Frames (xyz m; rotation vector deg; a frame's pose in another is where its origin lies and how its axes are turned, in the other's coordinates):
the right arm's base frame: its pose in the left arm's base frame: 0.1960 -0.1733 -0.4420 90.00 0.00 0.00
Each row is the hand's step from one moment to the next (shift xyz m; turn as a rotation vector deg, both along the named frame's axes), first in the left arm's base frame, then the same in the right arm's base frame.
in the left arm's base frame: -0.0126 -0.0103 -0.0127 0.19 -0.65 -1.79
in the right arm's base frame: -0.0126 -0.0127 0.0103 0.19 -1.79 0.65
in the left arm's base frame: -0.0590 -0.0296 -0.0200 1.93 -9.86 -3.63
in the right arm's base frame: -0.0590 -0.0200 0.0296 1.93 -3.63 9.86
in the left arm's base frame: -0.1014 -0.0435 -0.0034 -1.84 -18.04 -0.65
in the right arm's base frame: -0.1014 -0.0034 0.0435 -1.84 -0.65 18.04
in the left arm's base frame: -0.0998 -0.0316 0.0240 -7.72 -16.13 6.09
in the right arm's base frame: -0.0998 0.0240 0.0316 -7.72 6.09 16.13
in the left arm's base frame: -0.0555 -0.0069 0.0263 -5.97 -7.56 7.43
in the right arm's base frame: -0.0555 0.0263 0.0069 -5.97 7.43 7.56
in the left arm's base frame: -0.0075 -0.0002 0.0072 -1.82 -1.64 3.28
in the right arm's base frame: -0.0075 0.0072 0.0002 -1.82 3.28 1.64
